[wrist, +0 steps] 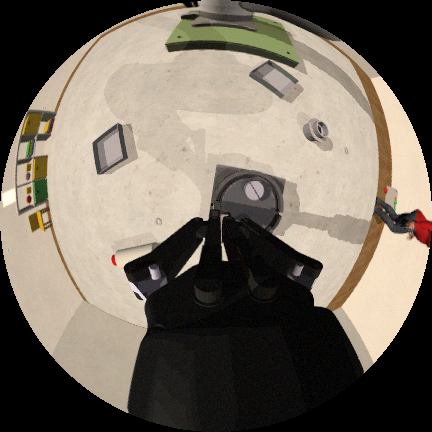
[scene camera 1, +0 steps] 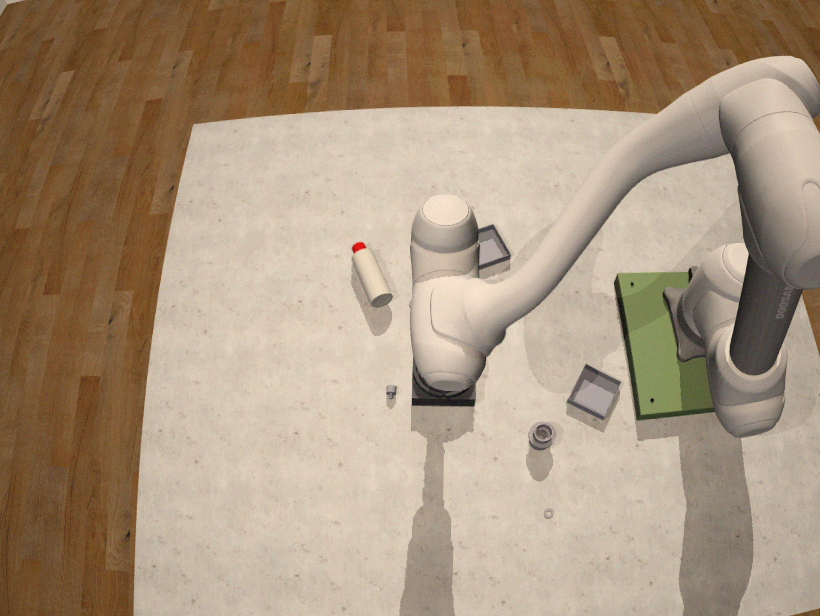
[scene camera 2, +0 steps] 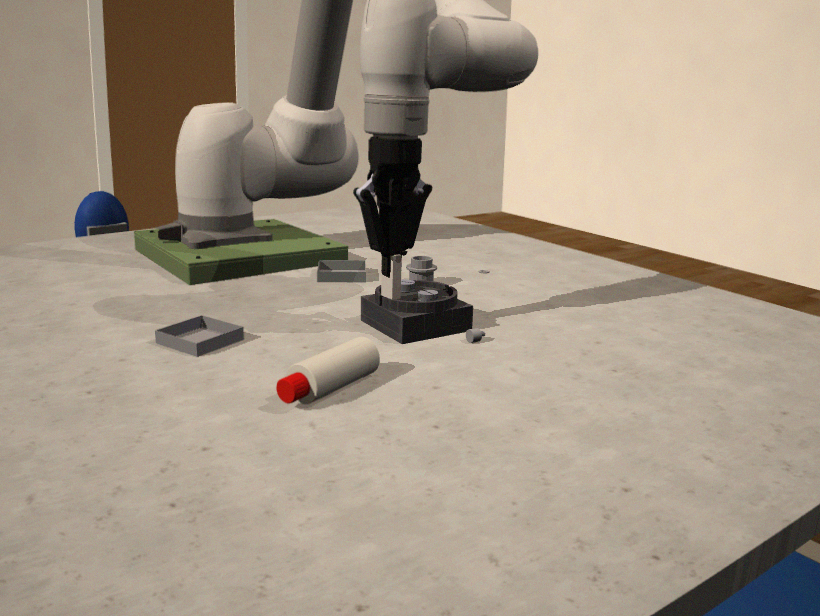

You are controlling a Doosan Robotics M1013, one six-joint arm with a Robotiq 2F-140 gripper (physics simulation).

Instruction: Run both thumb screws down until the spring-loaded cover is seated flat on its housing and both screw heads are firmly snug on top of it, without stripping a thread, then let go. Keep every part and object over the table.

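Frame: origin at the arm's base, x ahead, y left, z up, level; millimetres.
Seen in the pictures: gripper, fingertip midpoint: (wrist: 217, 209) (scene camera 2: 390, 296); arm's base, origin of the base link: (scene camera 1: 703, 322) (scene camera 2: 216, 237).
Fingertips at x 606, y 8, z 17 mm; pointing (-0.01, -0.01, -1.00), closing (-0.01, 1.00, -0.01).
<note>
Offsets run from my fingertips to a thing's top centre. "spot": to the spot under its first point.
The dark square housing @(dx -3, dy +51, dz +1 mm) (scene camera 1: 430, 400) (scene camera 2: 430, 326) (wrist: 218, 176) stands on the table, mostly hidden by the arm in scene camera 1. Inside its raised ring is the round dark cover @(dx -3, dy +51, dz -5 mm) (wrist: 237, 202). One slotted screw head @(spot: dx -34, dy +54, dz +7 mm) (wrist: 254, 190) shows in the wrist view. Scene camera 2 shows two pale heads, a nearer screw head @(spot: dx +38, dy +39, dz +7 mm) (scene camera 2: 427, 294) and a farther screw head @(spot: dx -27, dy +50, dz +7 mm) (scene camera 2: 406, 283). I cannot tell how tightly they sit or whether the cover is flat. My gripper (scene camera 2: 391, 290) (wrist: 217, 209) is shut and empty, pointing down at the ring's edge, beside the heads; tip contact is unclear.
A red-capped bottle @(dx +135, dy -195, dz -5 mm) (scene camera 1: 372, 277) (scene camera 2: 341, 366) lies nearby. Two grey trays, one tray @(dx -122, dy -253, dz -36 mm) (scene camera 1: 501, 240) (scene camera 2: 218, 340) and another tray @(dx -314, dy +117, dz -36 mm) (scene camera 1: 611, 402) (scene camera 2: 341, 275), flank the housing. A flanged part @(dx -184, dy +206, dz -6 mm) (scene camera 2: 420, 269), a small stepped part @(dx +104, dy +80, dz -36 mm) (scene camera 1: 391, 390) (scene camera 2: 473, 335) and the green base (scene camera 1: 646, 331) also stand out.
</note>
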